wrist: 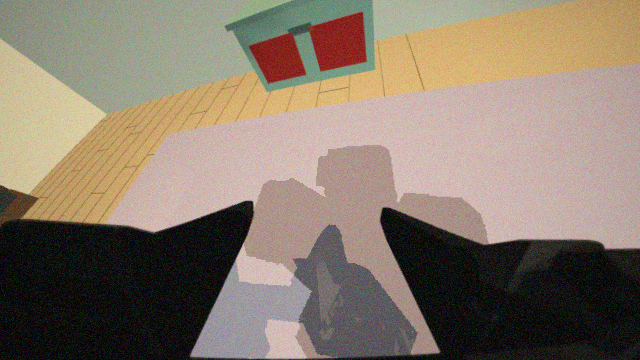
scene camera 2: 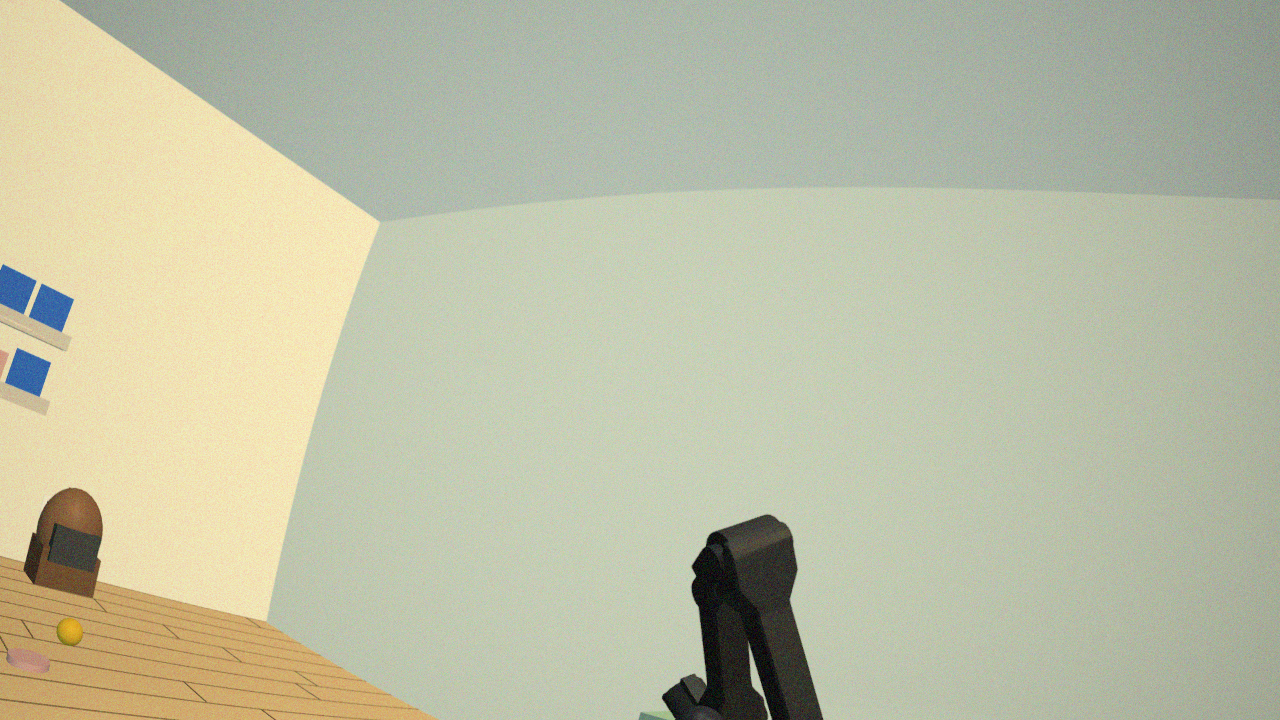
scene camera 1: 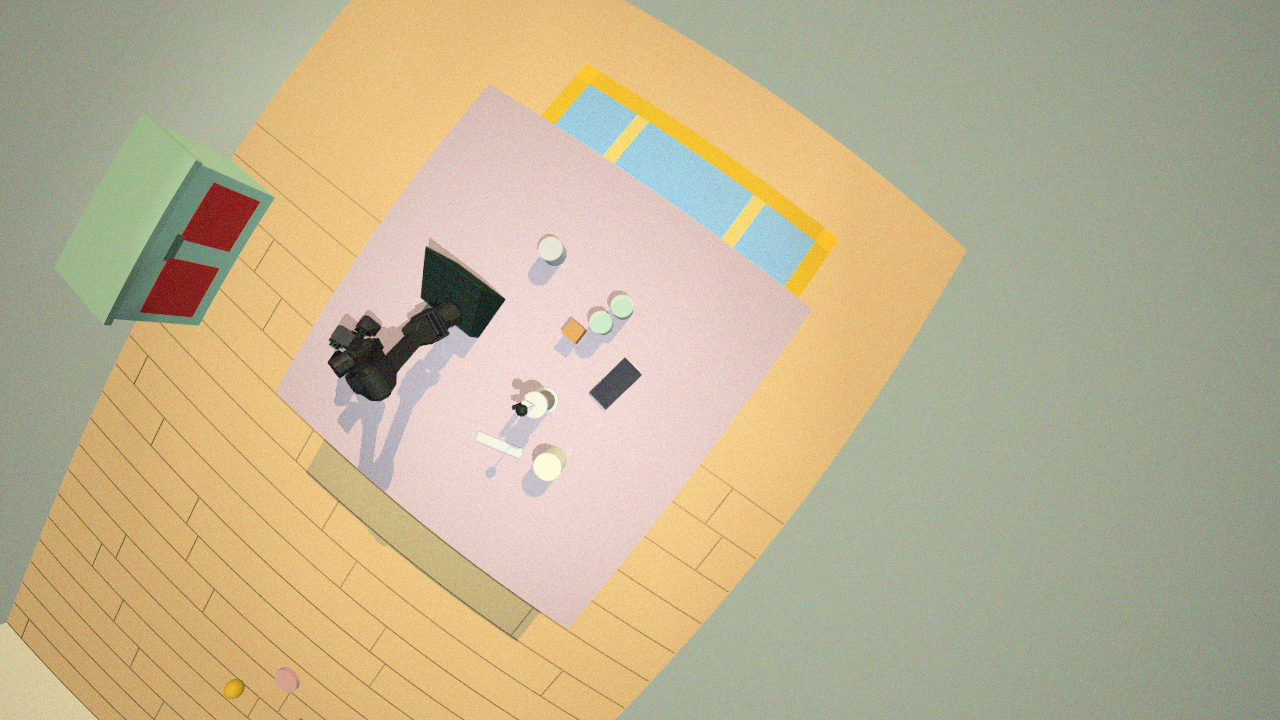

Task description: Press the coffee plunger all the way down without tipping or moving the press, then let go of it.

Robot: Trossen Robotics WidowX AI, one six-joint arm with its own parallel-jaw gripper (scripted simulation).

Labels:
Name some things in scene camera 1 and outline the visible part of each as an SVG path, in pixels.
My gripper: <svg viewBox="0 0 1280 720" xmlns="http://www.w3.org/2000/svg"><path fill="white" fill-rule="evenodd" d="M381 325L376 323L370 316L362 317L356 325L357 328L354 328L355 331L348 330L343 325L338 325L329 339L329 345L337 349L337 351L333 353L333 356L328 361L342 353L339 348L344 347L347 350L357 340L364 339L365 335L375 336L380 331Z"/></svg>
A coffee press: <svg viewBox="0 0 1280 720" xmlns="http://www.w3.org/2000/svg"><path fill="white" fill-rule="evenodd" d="M558 396L550 388L540 388L537 391L527 393L521 403L512 406L512 410L516 410L516 414L520 417L526 415L530 418L539 418L557 407L559 402Z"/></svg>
A dark slab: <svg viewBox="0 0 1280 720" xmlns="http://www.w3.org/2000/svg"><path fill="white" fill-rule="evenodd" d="M626 358L589 392L605 410L642 375Z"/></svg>

